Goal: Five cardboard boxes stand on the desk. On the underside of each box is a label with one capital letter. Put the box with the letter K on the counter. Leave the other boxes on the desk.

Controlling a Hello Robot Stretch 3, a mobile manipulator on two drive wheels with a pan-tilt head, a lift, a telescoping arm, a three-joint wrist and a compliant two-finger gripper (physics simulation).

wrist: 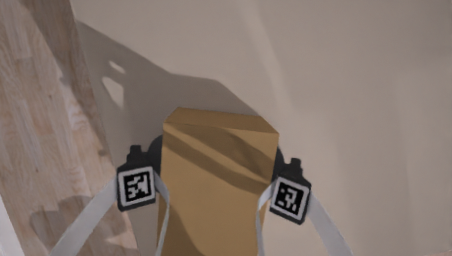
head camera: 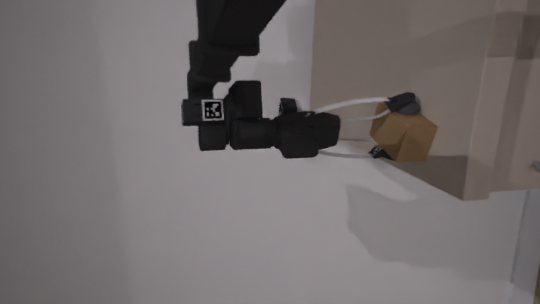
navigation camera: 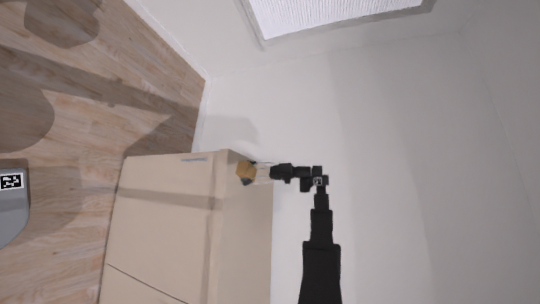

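A brown cardboard box is between the two fingertips of my gripper, which is shut on it. The fingertips press on opposite sides of the box. The box is over the beige counter top, near its end edge. Its shadow falls on the counter beside it. How large the gap under the box is, I cannot tell. The underside and its letter are hidden. The desk and the other boxes do not show in these views.
The counter's front has a handle near its end. White wall lies behind the arm. Wood floor runs past the counter's end. A grey body with a marker stands at the far left.
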